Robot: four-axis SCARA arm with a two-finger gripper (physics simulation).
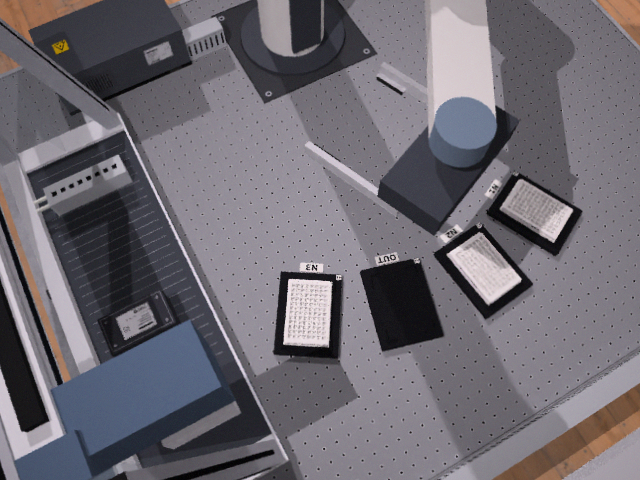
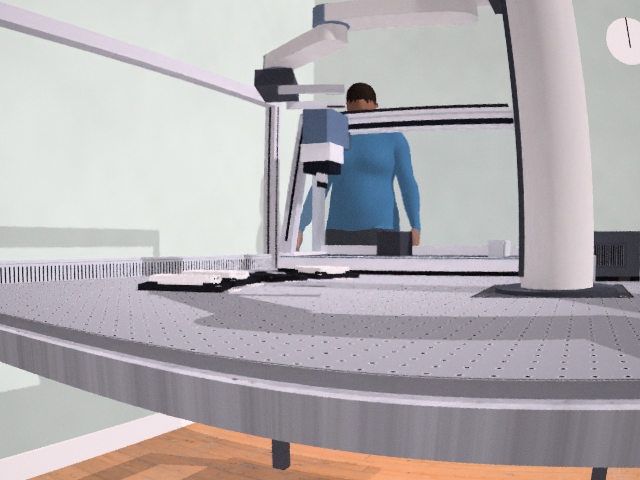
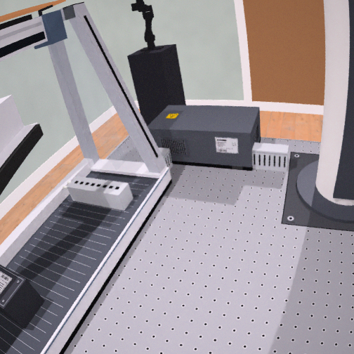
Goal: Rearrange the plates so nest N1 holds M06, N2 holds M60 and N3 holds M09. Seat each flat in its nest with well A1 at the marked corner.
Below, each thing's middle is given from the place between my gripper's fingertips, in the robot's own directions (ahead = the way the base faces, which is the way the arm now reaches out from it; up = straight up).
Scene:
Now: hand 420 mm above the nest N3 (image 1: 306, 351), 130 mm to the left of it and 130 mm short of it. The rest, counted from my hand: dark deck (image 1: 226, 356): 410 mm below, 400 mm to the right, 130 mm behind; nest N2 (image 1: 456, 275): 420 mm below, 210 mm to the left, 210 mm ahead; out nest (image 1: 400, 302): 420 mm below, 190 mm ahead, 30 mm to the left.

